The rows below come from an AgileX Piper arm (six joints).
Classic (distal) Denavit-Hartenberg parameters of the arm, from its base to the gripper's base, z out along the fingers. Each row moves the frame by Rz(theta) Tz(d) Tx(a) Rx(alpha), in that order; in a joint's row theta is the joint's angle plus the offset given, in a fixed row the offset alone. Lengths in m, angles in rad.
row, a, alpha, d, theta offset
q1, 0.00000, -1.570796, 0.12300, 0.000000
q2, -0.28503, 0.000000, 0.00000, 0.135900
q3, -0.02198, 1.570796, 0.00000, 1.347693
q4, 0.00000, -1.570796, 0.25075, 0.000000
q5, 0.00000, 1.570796, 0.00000, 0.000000
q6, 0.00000, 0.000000, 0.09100, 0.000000
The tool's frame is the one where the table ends.
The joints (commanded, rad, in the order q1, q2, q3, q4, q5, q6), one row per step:
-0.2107 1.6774 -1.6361 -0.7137 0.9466 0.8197
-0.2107 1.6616 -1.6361 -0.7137 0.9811 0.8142
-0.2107 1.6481 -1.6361 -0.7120 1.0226 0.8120
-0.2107 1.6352 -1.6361 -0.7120 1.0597 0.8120
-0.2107 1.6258 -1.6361 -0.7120 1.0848 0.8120
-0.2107 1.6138 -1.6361 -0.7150 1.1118 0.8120
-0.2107 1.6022 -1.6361 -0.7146 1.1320 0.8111
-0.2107 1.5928 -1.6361 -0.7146 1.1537 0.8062
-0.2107 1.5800 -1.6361 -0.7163 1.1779 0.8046
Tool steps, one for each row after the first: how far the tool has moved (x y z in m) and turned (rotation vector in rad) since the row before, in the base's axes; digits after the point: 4 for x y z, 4 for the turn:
-0.0067 0.0002 0.0044 0.0007 0.0134 -0.0193
-0.0067 0.0002 0.0031 0.0062 0.0182 -0.0256
-0.0063 0.0002 0.0031 0.0051 0.0144 -0.0242
-0.0045 0.0002 0.0023 0.0035 0.0091 -0.0163
-0.0054 0.0002 0.0033 0.0006 0.0085 -0.0179
-0.0048 0.0005 0.0032 0.0023 0.0038 -0.0125
-0.0043 0.0004 0.0023 0.0014 0.0098 -0.0110
-0.0055 0.0005 0.0034 0.0011 0.0064 -0.0149

